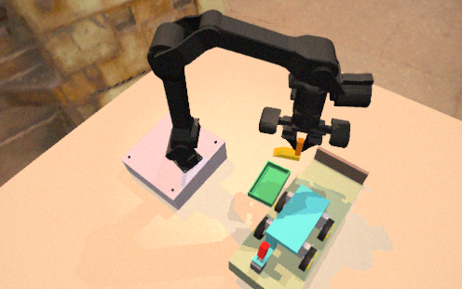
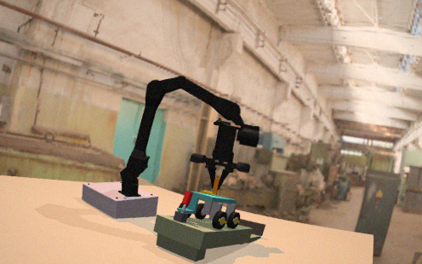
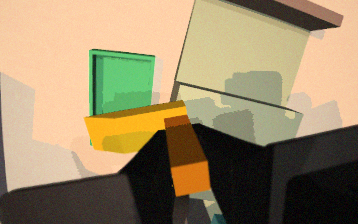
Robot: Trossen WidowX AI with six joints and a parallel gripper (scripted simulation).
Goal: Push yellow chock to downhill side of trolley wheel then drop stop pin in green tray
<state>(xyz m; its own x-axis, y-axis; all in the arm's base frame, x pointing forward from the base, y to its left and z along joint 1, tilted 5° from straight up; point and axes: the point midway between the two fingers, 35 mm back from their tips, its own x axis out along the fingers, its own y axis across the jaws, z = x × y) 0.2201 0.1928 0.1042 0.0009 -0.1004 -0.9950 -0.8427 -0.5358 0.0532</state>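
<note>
Now: the yellow chock 2 cm behind my gripper tip, 1 cm to the right of it and 1 cm below it. The rest, counted from my gripper tip: dark ramp lip: 7 cm ahead, 12 cm to the left, 13 cm below; then cyan trolley: 11 cm ahead, 13 cm to the right, 4 cm below; then red-headed stop pin: 11 cm ahead, 23 cm to the right, 3 cm below.
</note>
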